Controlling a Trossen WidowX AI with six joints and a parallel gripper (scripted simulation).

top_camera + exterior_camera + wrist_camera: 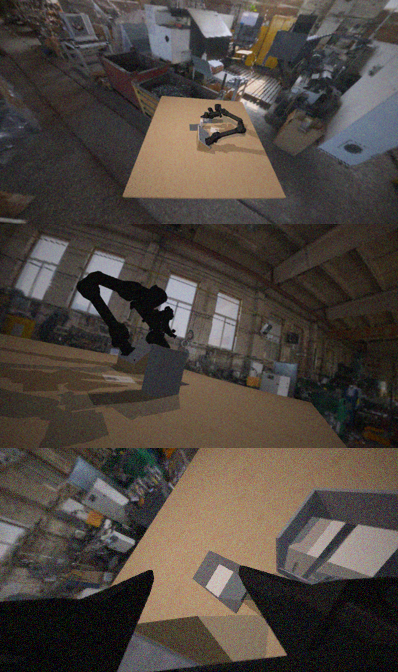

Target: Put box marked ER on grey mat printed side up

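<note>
Right now my gripper tip is 17 cm above the grey mat and 6 cm to the right of it. The rest, counted from my gripper tip: paper (17 cm below, 16 cm to the right, 6 cm behind).
</note>
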